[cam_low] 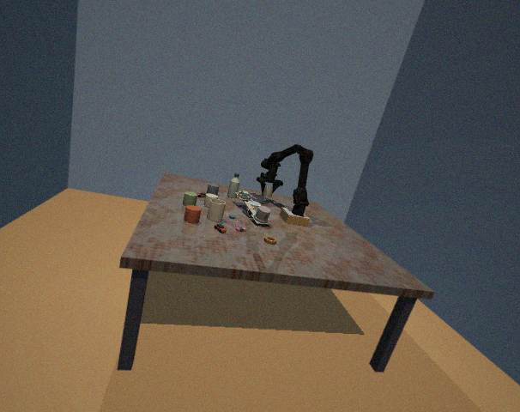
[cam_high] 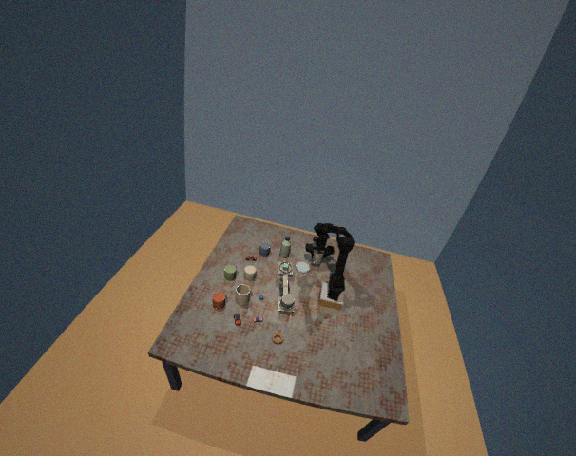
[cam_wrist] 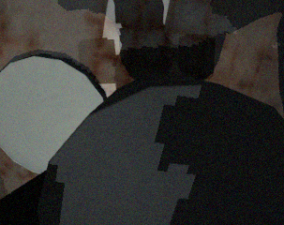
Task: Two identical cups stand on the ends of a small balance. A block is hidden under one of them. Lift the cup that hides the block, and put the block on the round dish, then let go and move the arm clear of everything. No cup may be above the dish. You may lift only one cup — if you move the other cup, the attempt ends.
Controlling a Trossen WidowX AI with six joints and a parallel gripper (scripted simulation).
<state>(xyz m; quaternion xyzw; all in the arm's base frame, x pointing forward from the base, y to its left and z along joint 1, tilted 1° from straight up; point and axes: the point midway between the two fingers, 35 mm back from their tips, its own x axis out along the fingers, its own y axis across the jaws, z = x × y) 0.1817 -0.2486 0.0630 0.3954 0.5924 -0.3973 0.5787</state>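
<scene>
My gripper tip is now 18 cm to the right of the pale green block and 16 cm short of it. Also, from my gripper tip: pale blue round dish (8 cm below, 7 cm ahead, 4 cm to the left); then bottle (23 cm ahead, 3 cm above, 1 cm to the right); then grey cup (2 cm to the right, 1 cm ahead, 1 cm above).
</scene>
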